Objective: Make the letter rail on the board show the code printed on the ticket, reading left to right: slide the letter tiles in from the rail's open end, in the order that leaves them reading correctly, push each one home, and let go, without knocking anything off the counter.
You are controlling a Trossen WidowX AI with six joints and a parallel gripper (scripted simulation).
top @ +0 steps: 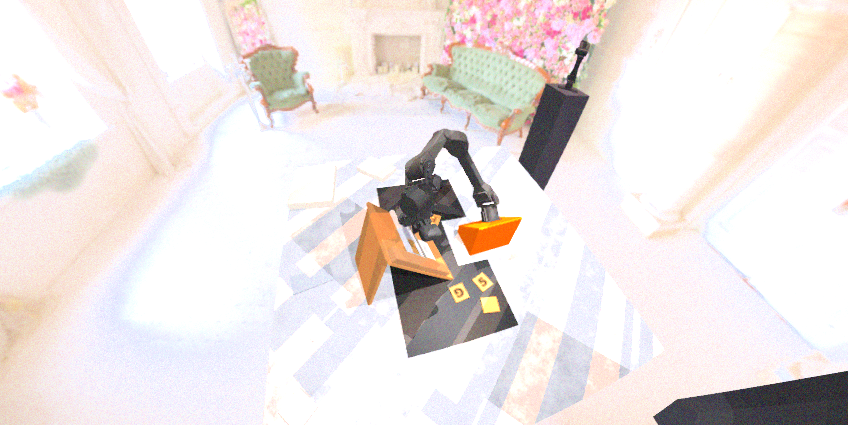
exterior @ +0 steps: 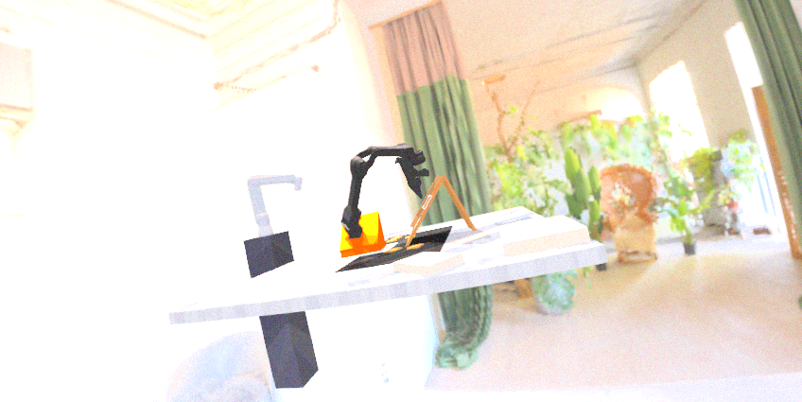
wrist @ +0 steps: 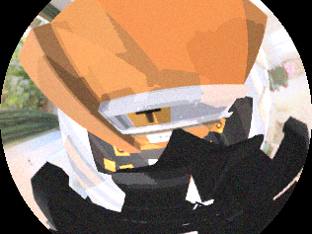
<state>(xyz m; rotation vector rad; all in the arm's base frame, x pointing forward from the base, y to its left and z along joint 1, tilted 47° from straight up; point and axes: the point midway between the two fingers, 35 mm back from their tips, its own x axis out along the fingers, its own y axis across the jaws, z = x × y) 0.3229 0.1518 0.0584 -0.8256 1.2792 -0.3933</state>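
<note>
Right now my gripper tip is 130 mm past the tile marked g, 160 mm to the right of it and 190 mm above it. Round my gripper tip: black mat (140 mm behind, 60 mm to the right, 190 mm below); then tile marked 5 (240 mm behind, 140 mm to the left, 190 mm below); then ticket (40 mm behind, 10 mm to the left, 100 mm below).
</note>
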